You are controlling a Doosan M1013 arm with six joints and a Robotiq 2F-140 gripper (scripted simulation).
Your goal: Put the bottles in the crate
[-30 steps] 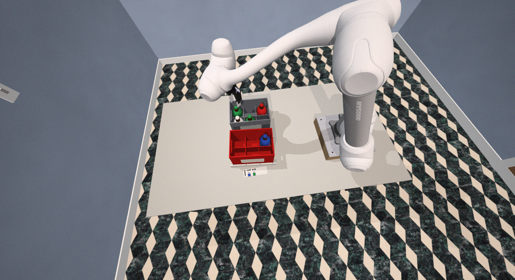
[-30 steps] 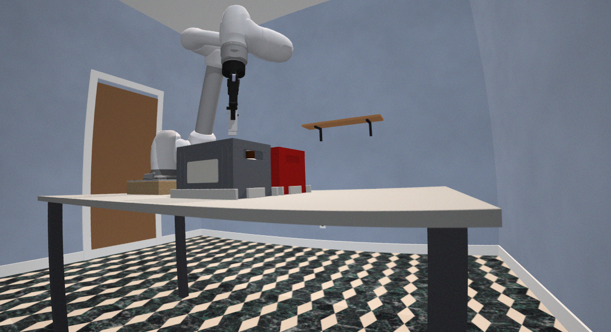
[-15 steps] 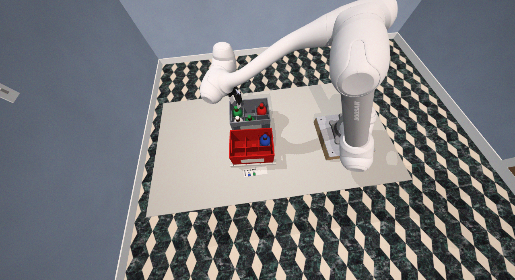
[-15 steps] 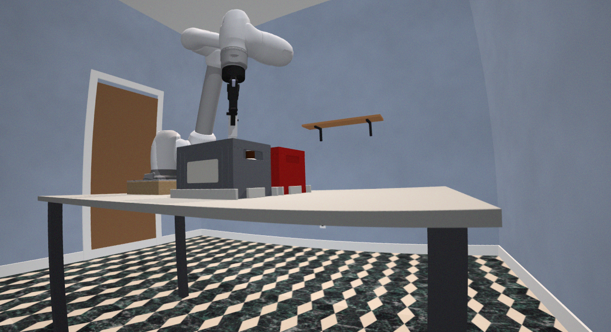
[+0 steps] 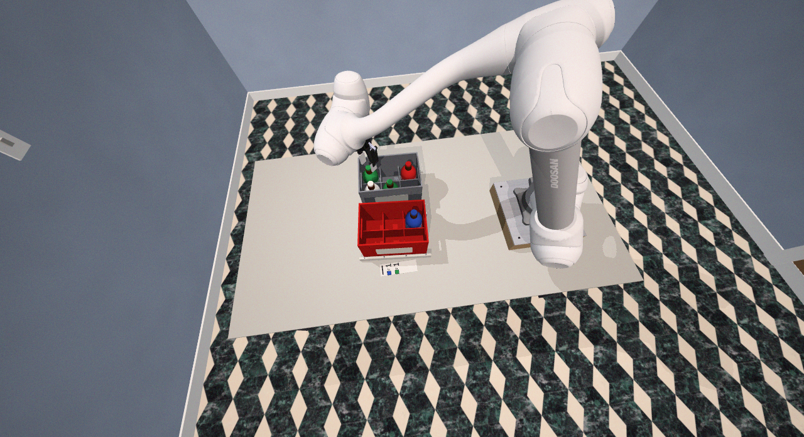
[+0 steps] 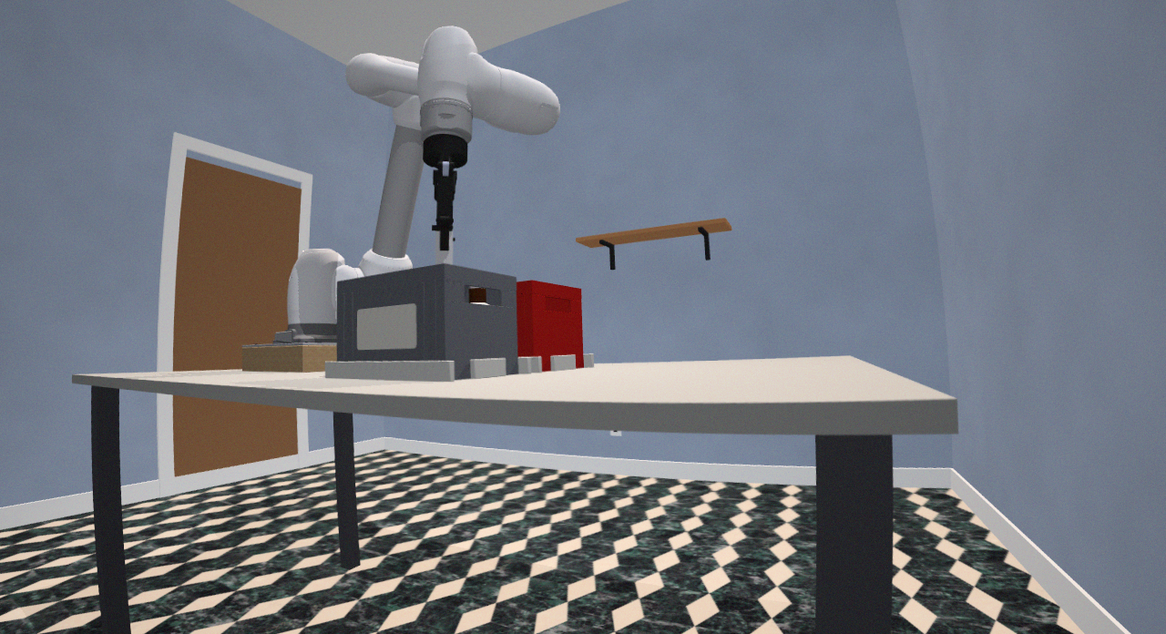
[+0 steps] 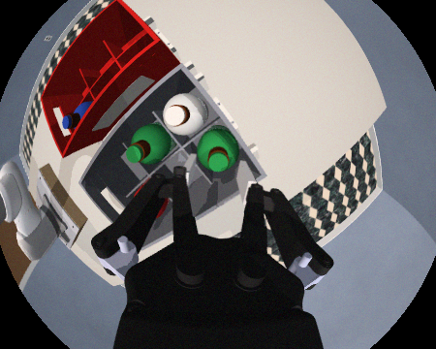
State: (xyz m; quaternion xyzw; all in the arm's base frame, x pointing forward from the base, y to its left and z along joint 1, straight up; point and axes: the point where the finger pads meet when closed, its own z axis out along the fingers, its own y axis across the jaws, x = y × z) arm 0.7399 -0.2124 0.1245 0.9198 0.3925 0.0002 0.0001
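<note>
My hand is 110 mm above the green-label bottle. From my hand the other things lie so: white-label bottle: 110 mm below, 90 mm to the left; red-label bottle: 180 mm behind, 110 mm below; grey crate: 110 mm below, 90 mm behind, 40 mm to the left.
</note>
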